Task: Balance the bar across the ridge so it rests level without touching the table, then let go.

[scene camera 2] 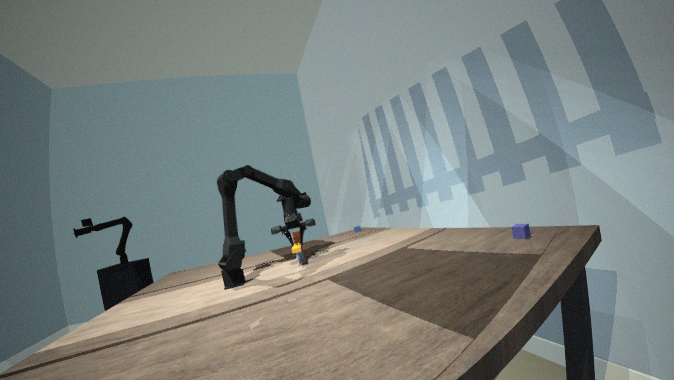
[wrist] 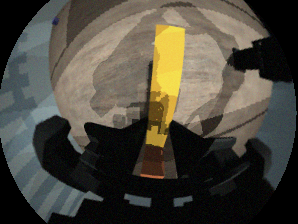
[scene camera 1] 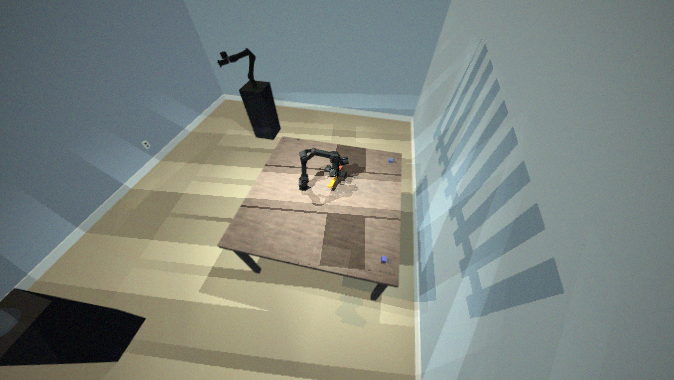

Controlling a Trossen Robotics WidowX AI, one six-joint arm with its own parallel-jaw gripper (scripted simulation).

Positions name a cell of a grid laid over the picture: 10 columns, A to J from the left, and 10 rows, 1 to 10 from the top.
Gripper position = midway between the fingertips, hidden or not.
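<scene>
Looking through the wrist view, I see a bar (wrist: F2), and my gripper (wrist: F6) is there in the same view.
</scene>
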